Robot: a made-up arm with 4 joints.
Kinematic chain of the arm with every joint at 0, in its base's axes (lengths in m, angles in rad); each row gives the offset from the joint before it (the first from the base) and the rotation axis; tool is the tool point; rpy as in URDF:
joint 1: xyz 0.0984 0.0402 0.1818 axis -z
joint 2: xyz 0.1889 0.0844 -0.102 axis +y
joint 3: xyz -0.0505 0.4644 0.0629 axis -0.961 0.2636 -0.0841
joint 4: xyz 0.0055 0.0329 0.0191 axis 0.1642 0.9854 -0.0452
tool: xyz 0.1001 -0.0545 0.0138 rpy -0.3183 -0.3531 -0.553
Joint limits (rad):
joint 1: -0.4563..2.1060
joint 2: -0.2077..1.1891
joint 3: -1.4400..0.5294
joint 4: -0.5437..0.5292
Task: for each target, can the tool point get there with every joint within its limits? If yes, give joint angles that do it. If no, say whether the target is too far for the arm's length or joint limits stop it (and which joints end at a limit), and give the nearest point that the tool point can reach.
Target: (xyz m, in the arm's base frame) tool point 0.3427 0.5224 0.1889
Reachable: yes | joints 0.0126 0.1249 -0.8662 -0.3158
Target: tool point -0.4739 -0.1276 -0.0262
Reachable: no: joint limits stop it (at a limit: joint 1, joint 2, joint 3, joint 4) | nearest point 0.0679 0.5264 0.1695 | short by 0.872 m
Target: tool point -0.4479 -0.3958 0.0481
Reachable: no: joint limits stop it (at a limit: joint 1, joint 2, joint 4) | nearest point 0.3415 -0.4423 0.1029 | short by 0.793 m
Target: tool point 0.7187 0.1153 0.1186
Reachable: yes | joints 0.8964 1.0131 -0.0017 -0.4251
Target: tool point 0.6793 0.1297 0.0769
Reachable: yes | joints 0.9483 0.8712 0.1266 0.3549
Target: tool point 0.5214 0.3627 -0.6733
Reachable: no: too far | nearest point 0.5651 0.3960 0.0508 | short by 0.726 m
